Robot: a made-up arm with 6 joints.
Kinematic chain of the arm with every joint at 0, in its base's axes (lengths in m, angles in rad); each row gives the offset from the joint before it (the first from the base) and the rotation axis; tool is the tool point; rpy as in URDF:
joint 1: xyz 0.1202 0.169 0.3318 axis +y
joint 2: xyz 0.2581 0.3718 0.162 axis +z
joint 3: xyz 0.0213 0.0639 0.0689 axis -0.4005 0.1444 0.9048
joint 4: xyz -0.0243 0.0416 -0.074 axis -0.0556 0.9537 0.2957
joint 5: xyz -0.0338 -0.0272 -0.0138 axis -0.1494 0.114 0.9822
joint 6: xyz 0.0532 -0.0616 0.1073 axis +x
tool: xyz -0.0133 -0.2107 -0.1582 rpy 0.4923 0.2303 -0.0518
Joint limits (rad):
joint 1: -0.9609..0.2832
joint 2: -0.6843..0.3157
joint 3: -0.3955..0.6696
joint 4: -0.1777..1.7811
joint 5: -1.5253..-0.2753
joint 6: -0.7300..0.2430
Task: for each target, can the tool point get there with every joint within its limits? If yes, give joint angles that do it. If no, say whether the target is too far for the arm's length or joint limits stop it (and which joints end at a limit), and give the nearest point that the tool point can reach.
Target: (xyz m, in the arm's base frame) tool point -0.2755 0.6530 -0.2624
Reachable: no: joint limits stop it (at a limit: joint 1, joint 2, joint 3, joint 4, joint 5, joint 6) | nearest point -0.0477 0.6154 0.2748 | short by 0.585 m
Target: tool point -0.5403 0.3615 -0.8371
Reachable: no: too far | nearest point -0.0477 0.5441 0.2799 | short by 1.234 m
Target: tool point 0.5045 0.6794 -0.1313
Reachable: no: joint limits stop it (at a limit: joint 1, joint 2, joint 3, joint 4, joint 5, joint 6) | nearest point 0.3246 0.7754 0.2175 | short by 0.404 m
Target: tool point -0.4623 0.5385 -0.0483
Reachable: no: joint limits stop it (at a limit: joint 1, joint 2, joint 3, joint 5, joint 6) | nearest point -0.1135 0.5742 0.3250 | short by 0.512 m
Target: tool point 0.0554 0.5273 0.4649
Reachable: yes | joints -0.0678 0.0545 -0.1730 0.3307 -1.3590 -0.1359
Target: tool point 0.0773 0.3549 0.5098
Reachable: yes | joints -0.6584 0.0073 -0.0643 0.3685 -0.7056 -0.2156
